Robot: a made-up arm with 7 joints.
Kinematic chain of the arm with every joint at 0, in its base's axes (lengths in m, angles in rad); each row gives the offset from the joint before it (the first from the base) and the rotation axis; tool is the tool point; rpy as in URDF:
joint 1: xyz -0.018 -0.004 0.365 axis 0 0.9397 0.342
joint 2: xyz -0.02 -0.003 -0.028 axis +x
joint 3: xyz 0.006 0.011 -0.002 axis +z
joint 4: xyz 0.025 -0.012 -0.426 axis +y
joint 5: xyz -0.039 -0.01 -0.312 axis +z
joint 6: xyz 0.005 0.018 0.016 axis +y
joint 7: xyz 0.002 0 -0.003 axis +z
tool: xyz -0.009 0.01 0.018 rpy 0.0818 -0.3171 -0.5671
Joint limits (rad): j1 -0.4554..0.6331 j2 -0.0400..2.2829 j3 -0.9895..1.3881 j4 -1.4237..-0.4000 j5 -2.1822..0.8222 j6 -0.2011..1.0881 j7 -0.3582..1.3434
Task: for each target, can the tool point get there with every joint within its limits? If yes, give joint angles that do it. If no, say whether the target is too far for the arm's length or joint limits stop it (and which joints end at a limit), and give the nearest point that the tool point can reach.
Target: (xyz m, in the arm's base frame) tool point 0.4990 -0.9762 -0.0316
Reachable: no: too far | nearest point 0.2664 -0.3225 -0.0554 | short by 0.694 m
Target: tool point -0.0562 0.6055 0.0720
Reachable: yes | joints 0.2311 0.8390 1.1617 -0.9292 0.5037 0.7157 0.5437
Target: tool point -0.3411 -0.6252 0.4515
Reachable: no: joint limits stop it (at a limit: joint 1, joint 2, joint 3, joint 4, joint 6, joint 7) | nearest point -0.1524 -0.3020 -0.1357 | short by 0.696 m
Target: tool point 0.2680 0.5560 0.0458
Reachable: yes | joints -0.2773 0.9879 0.2784 -0.5316 -1.8564 -0.0102 0.4703
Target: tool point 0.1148 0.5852 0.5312
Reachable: yes | joints 0.1122 1.5538 0.9620 -1.0915 -0.1533 0.6653 0.8609
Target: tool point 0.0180 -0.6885 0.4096
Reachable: no: joint limits stop it (at a limit: joint 1, joint 2, joint 3, joint 4, joint 6, joint 7) | nearest point 0.2561 -0.3223 -0.0411 | short by 0.628 m
